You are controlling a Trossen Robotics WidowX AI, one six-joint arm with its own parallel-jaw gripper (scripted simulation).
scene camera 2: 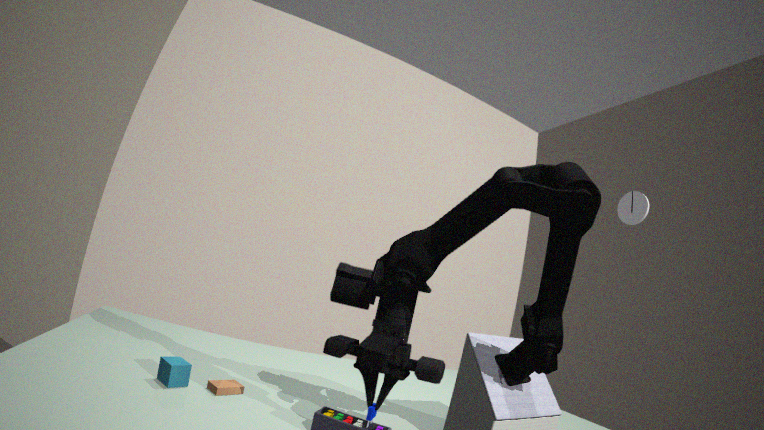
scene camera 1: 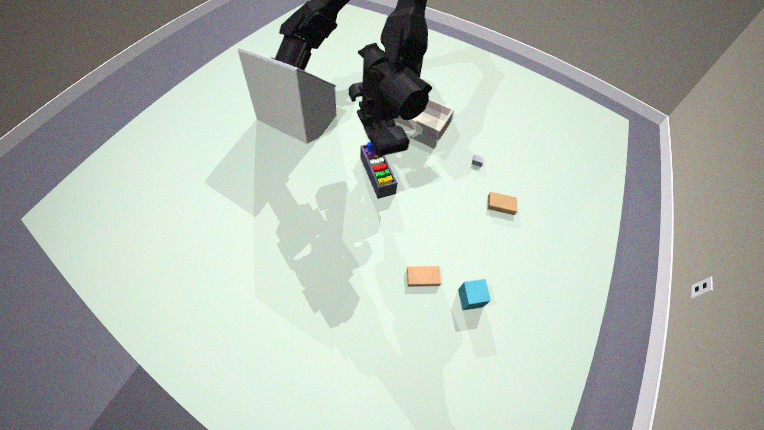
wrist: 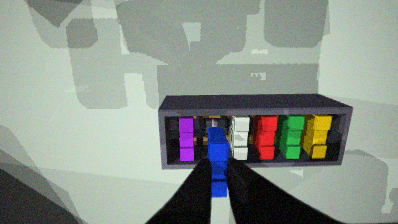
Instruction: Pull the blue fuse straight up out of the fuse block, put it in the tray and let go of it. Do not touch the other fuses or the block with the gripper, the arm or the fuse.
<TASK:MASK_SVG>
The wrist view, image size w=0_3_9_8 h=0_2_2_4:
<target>my gripper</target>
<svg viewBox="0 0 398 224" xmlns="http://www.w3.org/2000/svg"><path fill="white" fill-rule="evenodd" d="M210 160L201 159L170 200L148 219L145 224L211 224L212 167ZM227 161L227 186L236 224L346 224L312 208L282 188L274 185L236 158L229 158L229 161Z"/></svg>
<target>blue fuse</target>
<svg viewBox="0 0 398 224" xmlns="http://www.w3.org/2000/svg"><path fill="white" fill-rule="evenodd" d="M212 119L212 127L208 127L207 159L210 160L212 167L212 198L227 198L229 142L224 135L222 127L216 127L214 119Z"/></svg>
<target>white fuse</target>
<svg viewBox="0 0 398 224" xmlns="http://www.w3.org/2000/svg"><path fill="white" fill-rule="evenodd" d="M231 115L230 148L232 156L237 160L247 160L250 118L248 115Z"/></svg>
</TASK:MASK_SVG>
